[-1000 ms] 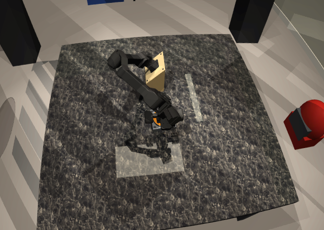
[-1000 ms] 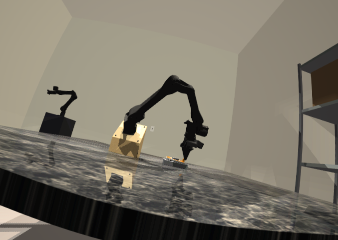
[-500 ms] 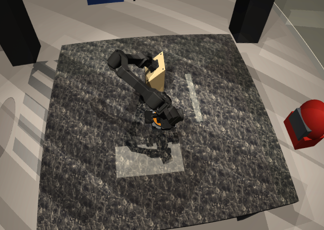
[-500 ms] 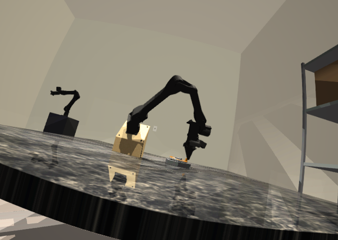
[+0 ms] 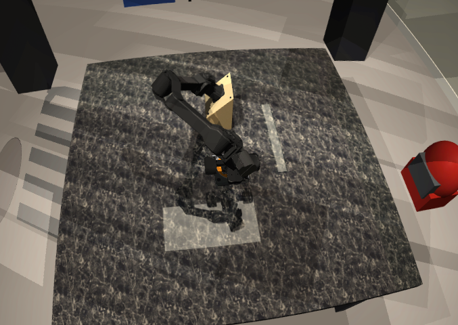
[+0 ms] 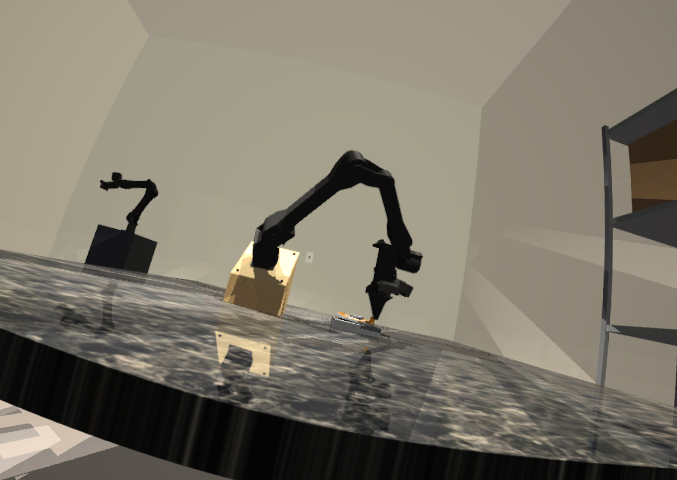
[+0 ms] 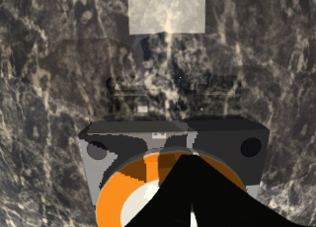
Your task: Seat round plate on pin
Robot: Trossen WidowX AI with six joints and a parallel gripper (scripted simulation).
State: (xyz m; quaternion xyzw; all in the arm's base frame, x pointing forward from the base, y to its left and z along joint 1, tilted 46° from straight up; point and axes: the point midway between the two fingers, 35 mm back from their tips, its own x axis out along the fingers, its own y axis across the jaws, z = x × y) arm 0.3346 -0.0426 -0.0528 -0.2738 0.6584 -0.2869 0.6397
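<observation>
The square grey base lies 5 cm behind my gripper tip, 1 cm to the left of it and 2 cm below it.
</observation>
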